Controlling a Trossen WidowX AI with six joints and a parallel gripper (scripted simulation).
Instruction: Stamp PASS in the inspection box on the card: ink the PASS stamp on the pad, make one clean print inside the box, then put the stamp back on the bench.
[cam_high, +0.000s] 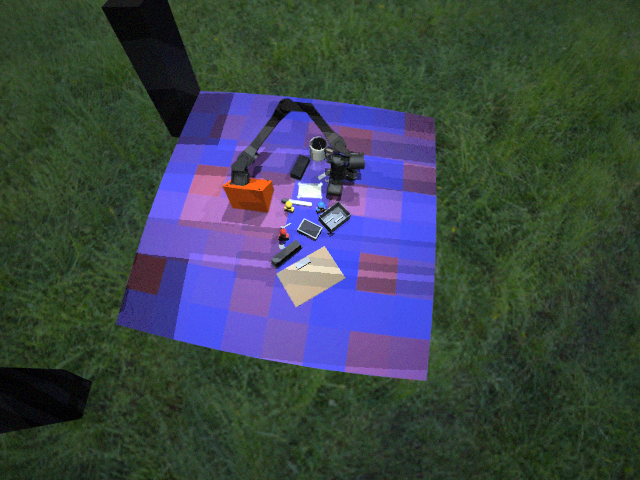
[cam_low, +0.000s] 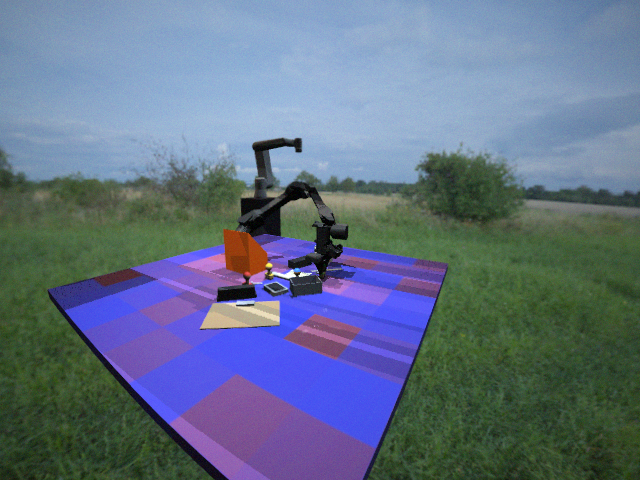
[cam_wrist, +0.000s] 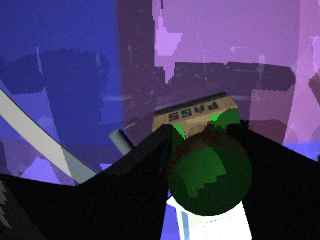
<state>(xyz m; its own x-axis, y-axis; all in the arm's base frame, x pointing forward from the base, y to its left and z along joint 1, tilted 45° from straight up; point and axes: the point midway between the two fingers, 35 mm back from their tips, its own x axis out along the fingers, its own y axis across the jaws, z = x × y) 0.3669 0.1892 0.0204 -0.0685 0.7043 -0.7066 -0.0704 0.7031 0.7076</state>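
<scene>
My gripper tip is now 60 mm past the ink pad, 220 mm to the left of it and 20 mm above it. Also, from my gripper tip: white card 110 mm behind, 40 mm to the right, 20 mm below; then blue-knob stamp 40 mm behind, 120 mm to the right; then green-knob stamp right at my gripper tip.
</scene>
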